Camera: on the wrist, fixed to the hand. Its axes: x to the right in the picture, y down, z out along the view.
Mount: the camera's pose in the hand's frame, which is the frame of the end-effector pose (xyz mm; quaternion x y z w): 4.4 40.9 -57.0 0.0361 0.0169 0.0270 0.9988
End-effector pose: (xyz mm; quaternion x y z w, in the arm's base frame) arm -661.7 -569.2 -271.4 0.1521 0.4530 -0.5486 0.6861
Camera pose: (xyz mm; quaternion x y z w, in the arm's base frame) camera -651.2 -517.3 -317.6 0.1982 0.4401 -0.5432 0.6870
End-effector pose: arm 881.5 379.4 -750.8 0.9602 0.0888 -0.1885 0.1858
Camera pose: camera 914.1 364.7 -690.3 0.9714 0.0591 -0.1702 0.1545
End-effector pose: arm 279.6 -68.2 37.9 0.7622 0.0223 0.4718 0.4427
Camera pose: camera 224.2 -53.8 78.7 0.7699 0.0262 0.4953 0.4015
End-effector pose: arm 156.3 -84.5 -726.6 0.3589 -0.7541 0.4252 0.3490
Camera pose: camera 132.4 -19.2 -716.4 0.3435 -0.7416 0.4674 0.3369
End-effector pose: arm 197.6 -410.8 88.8 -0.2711 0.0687 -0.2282 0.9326
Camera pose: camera 203.0 -409.2 18.7 -0.2314 0.0835 -0.2098 0.9463
